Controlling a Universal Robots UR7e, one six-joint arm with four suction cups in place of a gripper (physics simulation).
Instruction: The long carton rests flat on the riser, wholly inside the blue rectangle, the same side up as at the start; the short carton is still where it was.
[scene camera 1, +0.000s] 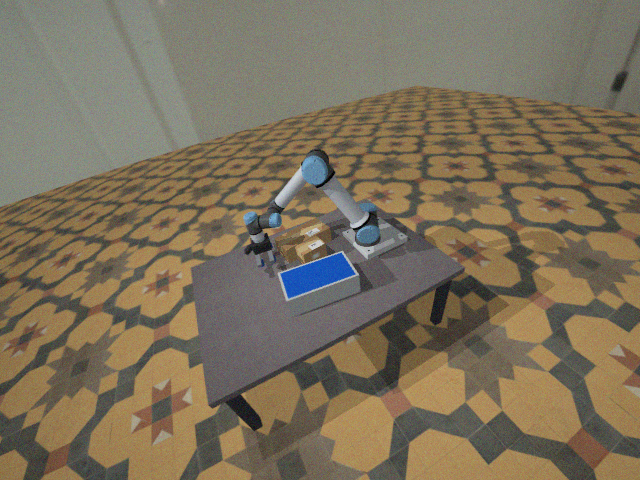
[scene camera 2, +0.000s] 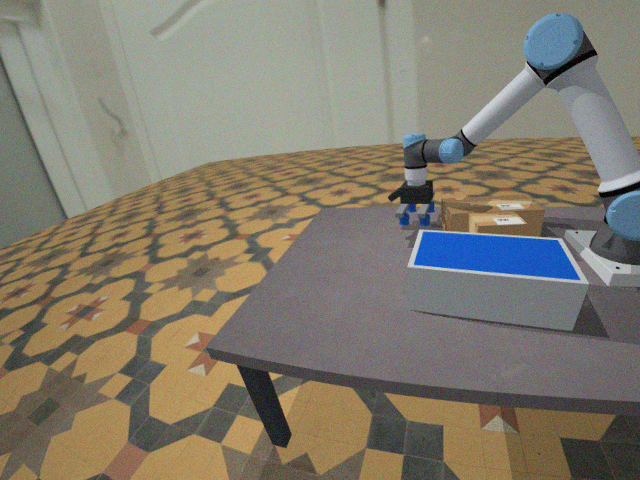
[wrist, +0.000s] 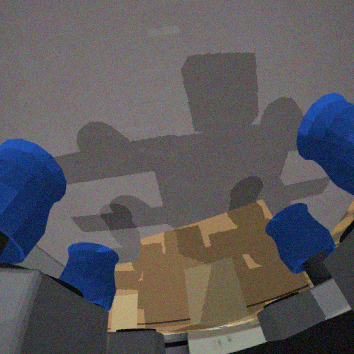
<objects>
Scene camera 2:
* riser with blue rectangle: 535, 281, on the table
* long carton: 454, 211, on the table
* short carton: 503, 223, on the table
</objects>
